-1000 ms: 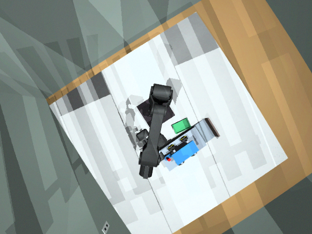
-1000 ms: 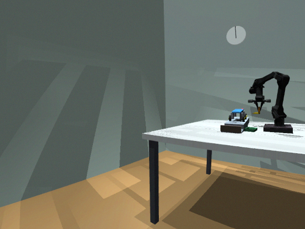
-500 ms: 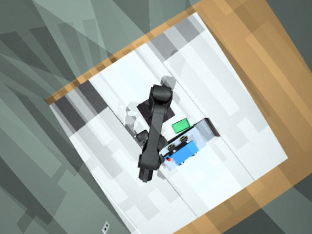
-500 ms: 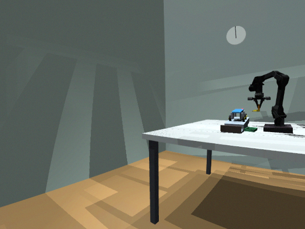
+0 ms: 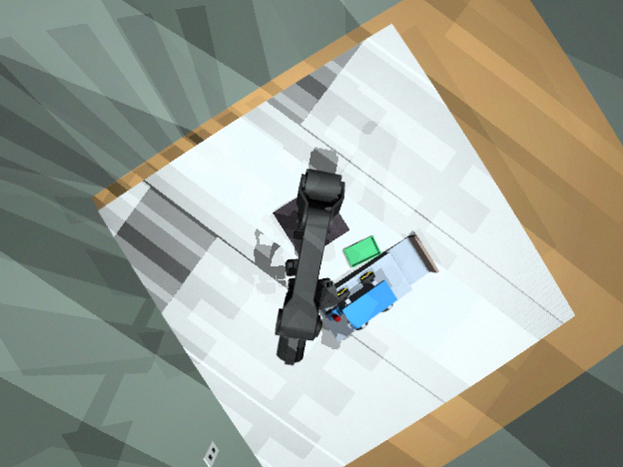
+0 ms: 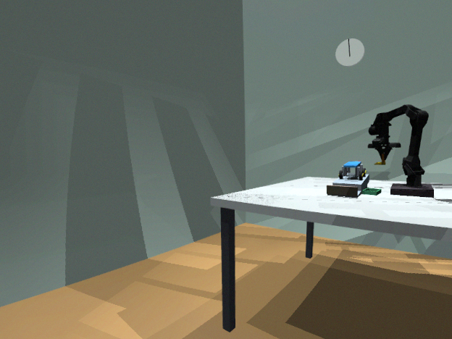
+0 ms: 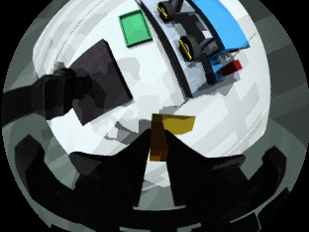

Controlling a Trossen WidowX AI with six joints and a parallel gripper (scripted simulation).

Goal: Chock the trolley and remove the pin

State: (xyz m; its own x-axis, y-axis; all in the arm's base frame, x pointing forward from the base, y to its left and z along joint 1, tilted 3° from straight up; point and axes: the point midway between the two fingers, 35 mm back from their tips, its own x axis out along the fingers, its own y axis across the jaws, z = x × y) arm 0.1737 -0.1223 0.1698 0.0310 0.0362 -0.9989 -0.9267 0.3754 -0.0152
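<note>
Now: the yellow chock 2 cm ahead of my gripper tip, 1 cm to the right of it and 1 cm below it. From my gripper tip the other things lie so: ramp (16 cm to the left, 14 cm ahead, 13 cm below); blue trolley (15 cm to the left, 14 cm ahead, 6 cm below); red-headed stop pin (13 cm ahead, 4 cm to the left, 4 cm below).
</note>
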